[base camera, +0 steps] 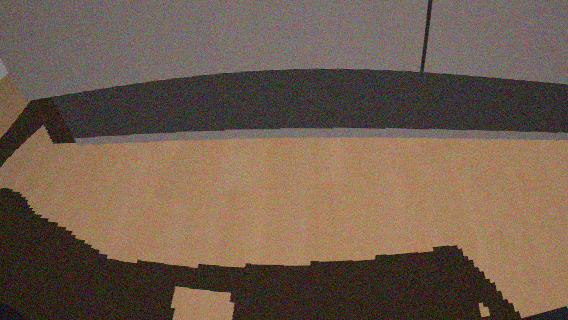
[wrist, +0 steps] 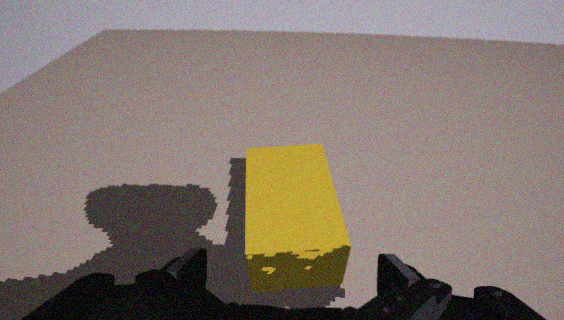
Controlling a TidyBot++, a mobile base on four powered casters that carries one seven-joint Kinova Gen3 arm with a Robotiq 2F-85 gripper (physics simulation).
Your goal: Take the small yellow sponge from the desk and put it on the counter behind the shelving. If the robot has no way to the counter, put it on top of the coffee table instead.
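Frame: origin at the arm's base, x ahead, y left, z up, level; millimetres.
Where they show: gripper, between the fingertips: (wrist: 291, 270).
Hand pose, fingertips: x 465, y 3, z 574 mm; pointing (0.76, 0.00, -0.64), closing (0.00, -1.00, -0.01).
Observation:
After its pixels a point has its place.
The yellow sponge (wrist: 292, 200) {x 526, y 3, z 559 mm} lies flat on a broad, plain greyish-beige top (wrist: 440, 125) {x 688, y -167, z 514 mm}, which looks like the counter's. In the wrist view it is in the middle, with its near face in shadow. My gripper (wrist: 291, 270) {x 465, y 3, z 574 mm} is open, with its fingers apart at the bottom of the wrist view. The sponge lies beyond and between the fingertips, with a gap on each side, and nothing is held. In the base camera the grey front of the counter (base camera: 250, 40) {x 442, y 55, z -203 mm} stands ahead. The desk, the shelving and the coffee table cannot be made out in these views.
A dark recessed plinth (base camera: 300, 100) {x 497, y 5, z -327 mm} runs under the grey front, which has a thin vertical seam (base camera: 426, 37) {x 432, y -142, z -199 mm}. Wooden floor (base camera: 300, 200) {x 376, y 14, z -397 mm} lies before it, with dark shadows across the near part. The top's far edge and left corner show in the wrist view.

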